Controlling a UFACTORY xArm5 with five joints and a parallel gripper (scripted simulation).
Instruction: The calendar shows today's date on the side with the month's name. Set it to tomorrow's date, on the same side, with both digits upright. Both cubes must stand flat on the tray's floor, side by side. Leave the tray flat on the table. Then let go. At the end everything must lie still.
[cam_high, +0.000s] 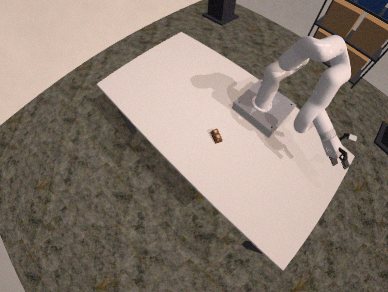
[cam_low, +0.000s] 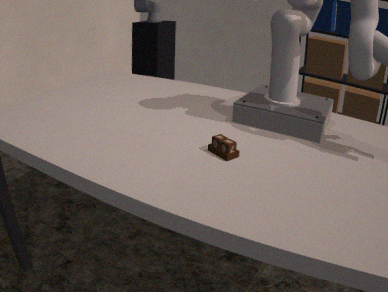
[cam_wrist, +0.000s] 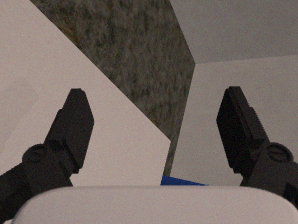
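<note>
My hand is 230 mm short of the brown wooden cube, 590 mm to the left of it and 200 mm above it. From my hand the other things lie so: tray 230 mm ahead, 580 mm to the right, 220 mm below.
</note>
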